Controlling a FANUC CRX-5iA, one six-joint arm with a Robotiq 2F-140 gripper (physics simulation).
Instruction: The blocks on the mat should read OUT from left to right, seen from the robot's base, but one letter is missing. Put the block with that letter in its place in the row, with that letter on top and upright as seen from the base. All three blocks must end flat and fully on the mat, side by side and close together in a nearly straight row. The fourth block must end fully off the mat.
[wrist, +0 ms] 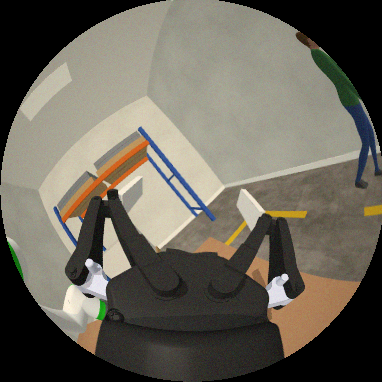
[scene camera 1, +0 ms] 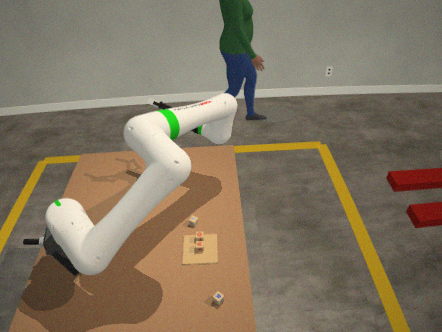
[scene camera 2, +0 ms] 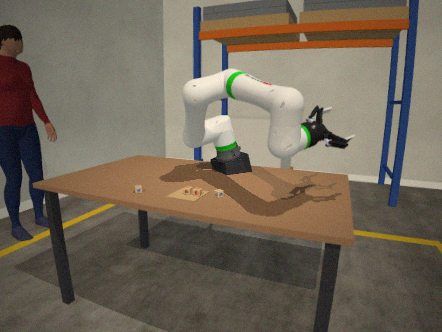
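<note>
The mat (scene camera 1: 192, 257) (scene camera 2: 185, 196) lies on the table. Two blocks with red letters stand on it side by side: one (scene camera 1: 199, 236) (scene camera 2: 197, 191) near the far edge in scene view 1, with a ring-like letter, the other (scene camera 1: 199, 246) (scene camera 2: 187, 191) beside it, its letter too small to read surely. A block with a blue mark (scene camera 1: 193, 221) (scene camera 2: 219, 193) lies off the mat, just past its far edge in scene view 1. Another blue-lettered block (scene camera 1: 218, 298) (scene camera 2: 138, 189) lies off the mat's other side, turned at an angle. My gripper (scene camera 2: 341, 123) (wrist: 190, 191) is open and empty, high up and away from the blocks.
The arm (scene camera 1: 135, 210) (scene camera 2: 260, 95) reaches over the table (scene camera 1: 165, 300) (scene camera 2: 280, 220), casting a broad shadow. A shelf rack (scene camera 2: 197, 60) stands behind the base. A person in green (scene camera 1: 237, 30) (wrist: 336, 75) and one in red (scene camera 2: 17, 95) stand away from the table.
</note>
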